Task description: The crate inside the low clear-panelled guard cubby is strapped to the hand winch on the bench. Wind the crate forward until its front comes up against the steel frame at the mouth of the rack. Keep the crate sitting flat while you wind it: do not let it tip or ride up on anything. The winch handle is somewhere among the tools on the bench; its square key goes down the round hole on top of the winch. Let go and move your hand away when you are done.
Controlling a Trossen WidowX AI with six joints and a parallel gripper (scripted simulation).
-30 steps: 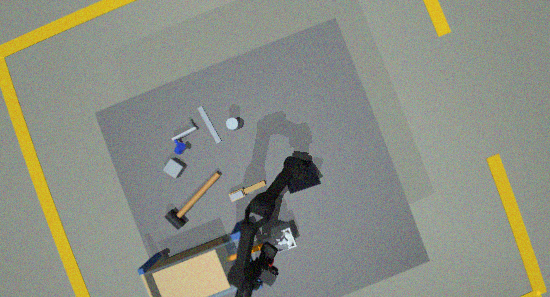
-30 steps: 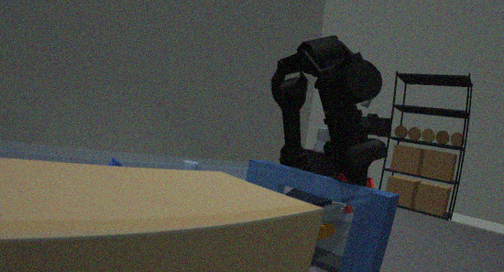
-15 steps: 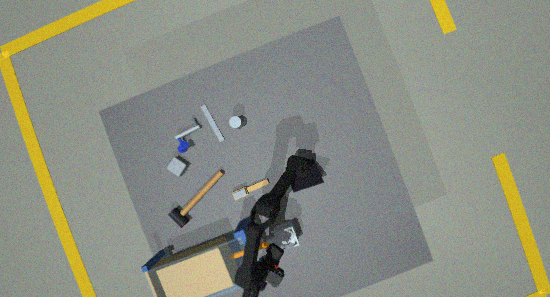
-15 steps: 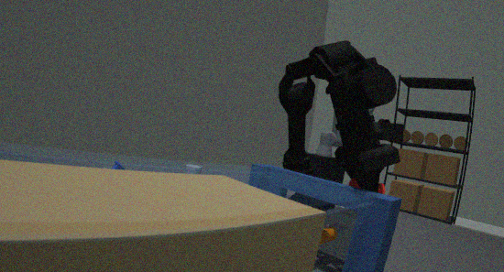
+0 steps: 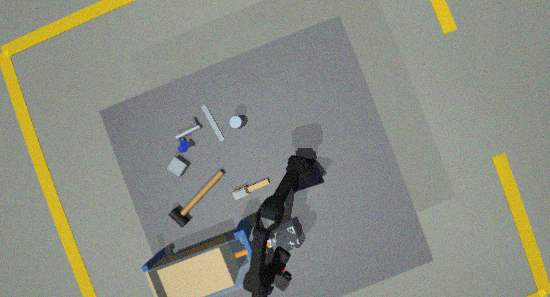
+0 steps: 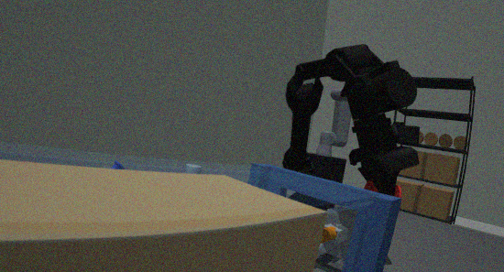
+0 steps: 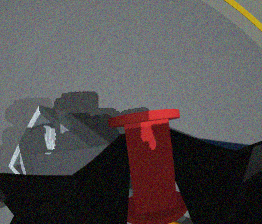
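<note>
The winch handle lies 1 cm behind my gripper tip, 4 cm to the right of it and 3 cm below it. From my gripper tip the other things lie so: blue steel frame (11 cm ahead, 7 cm to the right, 3 cm below); then red knob (1 cm ahead, 1 cm to the right); then winch (6 cm behind, 10 cm to the right, 10 cm below).
</note>
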